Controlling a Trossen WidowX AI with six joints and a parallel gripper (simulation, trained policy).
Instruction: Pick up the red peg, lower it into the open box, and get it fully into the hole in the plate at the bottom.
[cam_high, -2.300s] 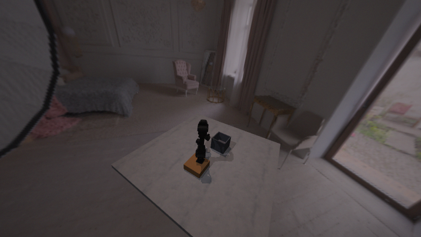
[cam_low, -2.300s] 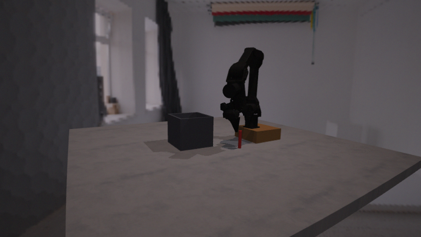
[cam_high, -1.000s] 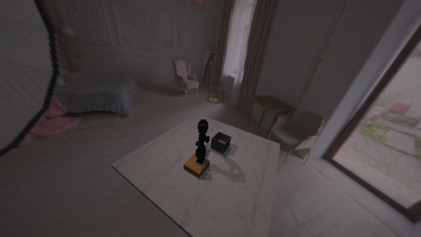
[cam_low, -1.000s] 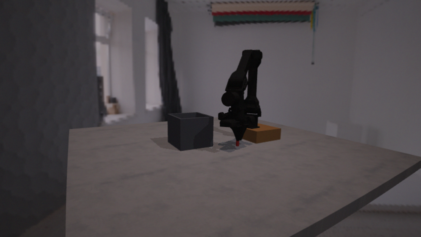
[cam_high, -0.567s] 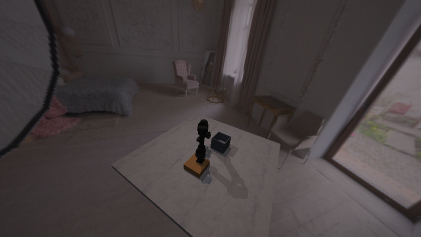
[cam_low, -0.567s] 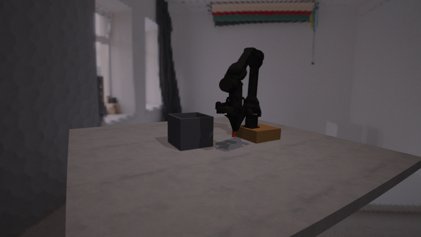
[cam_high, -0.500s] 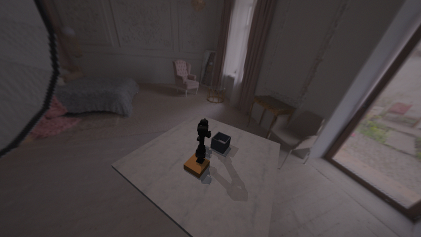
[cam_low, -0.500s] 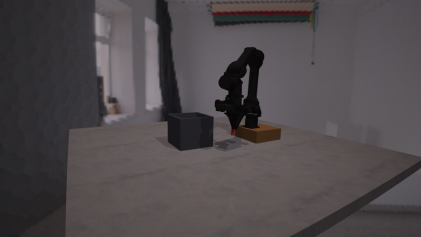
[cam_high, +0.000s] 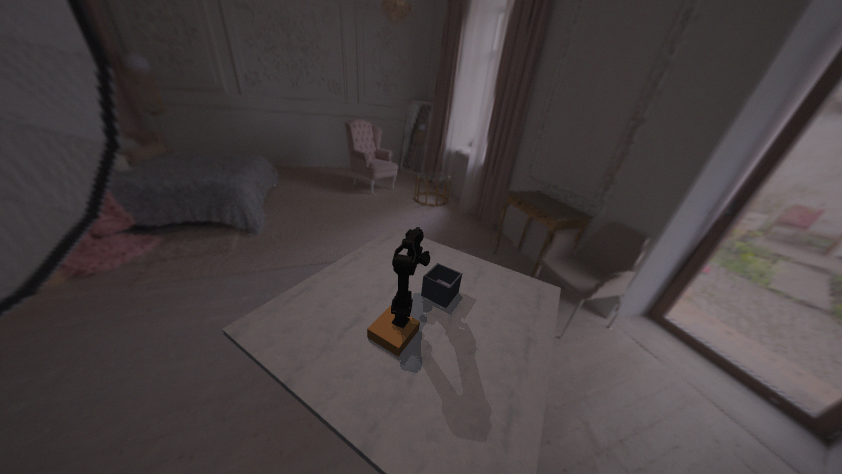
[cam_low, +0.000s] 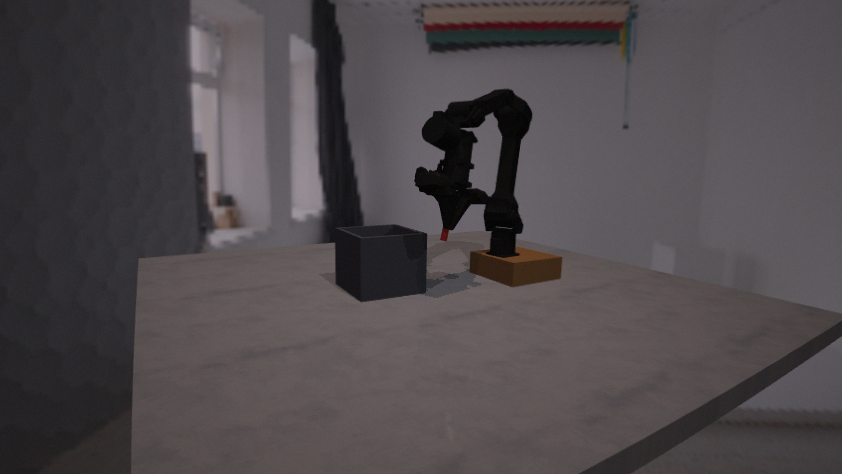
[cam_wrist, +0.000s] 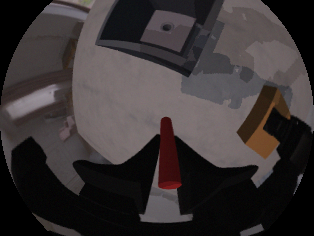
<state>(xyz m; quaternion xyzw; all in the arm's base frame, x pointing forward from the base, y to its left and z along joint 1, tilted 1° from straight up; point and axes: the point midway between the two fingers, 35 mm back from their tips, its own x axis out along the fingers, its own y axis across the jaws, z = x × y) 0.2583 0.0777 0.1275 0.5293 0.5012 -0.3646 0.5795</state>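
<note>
My gripper tip is 16 cm to the left of the pale plate, 11 cm above it and 7 cm short of it. The rest, counted from my gripper tip: red peg: 1 cm to the right, 1 cm above.
</note>
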